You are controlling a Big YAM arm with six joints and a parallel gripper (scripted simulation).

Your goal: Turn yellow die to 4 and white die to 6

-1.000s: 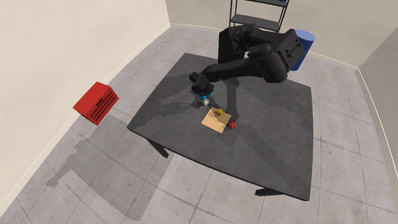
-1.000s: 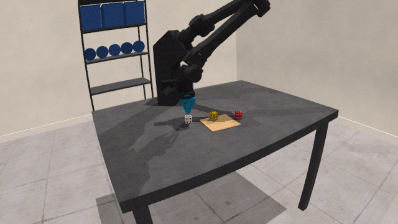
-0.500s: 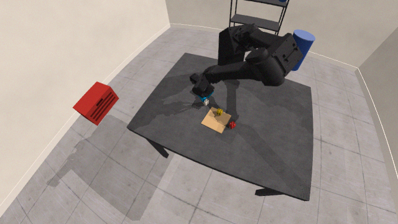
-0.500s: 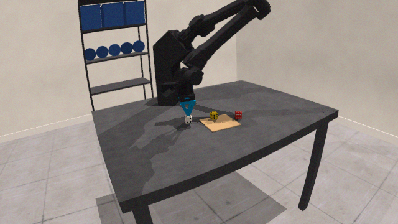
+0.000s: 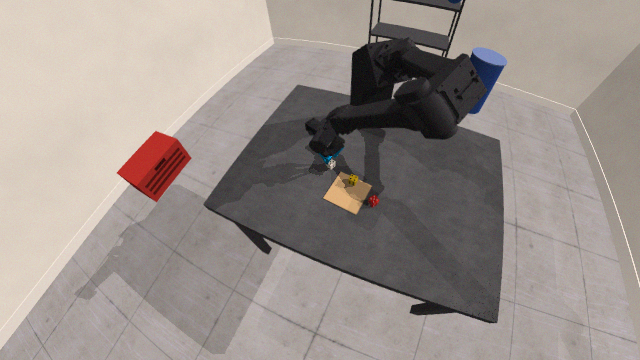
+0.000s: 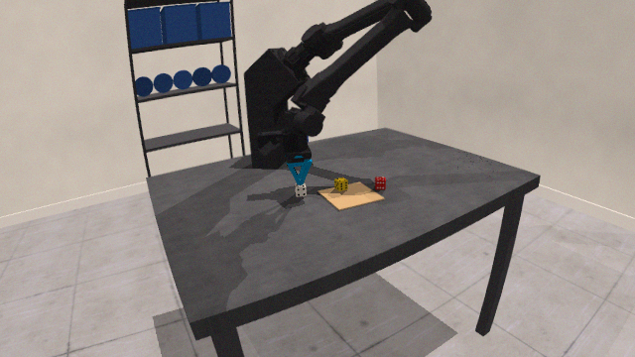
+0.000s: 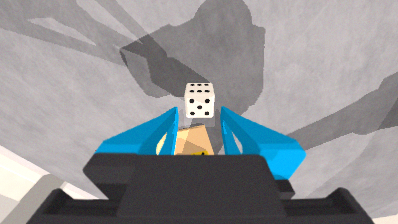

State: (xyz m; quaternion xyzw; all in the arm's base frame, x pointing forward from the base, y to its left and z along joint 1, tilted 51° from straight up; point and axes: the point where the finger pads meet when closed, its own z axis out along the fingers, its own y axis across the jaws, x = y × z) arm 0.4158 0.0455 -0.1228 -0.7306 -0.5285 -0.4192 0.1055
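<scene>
My gripper is now 3 cm above the white die. From my hand the other things lie so: tan mat: 13 cm to the left, 6 cm ahead, 5 cm below; then red die: 23 cm to the left, 4 cm ahead, 3 cm below; then yellow die: 12 cm to the left, 3 cm below, 1 cm ahead.
</scene>
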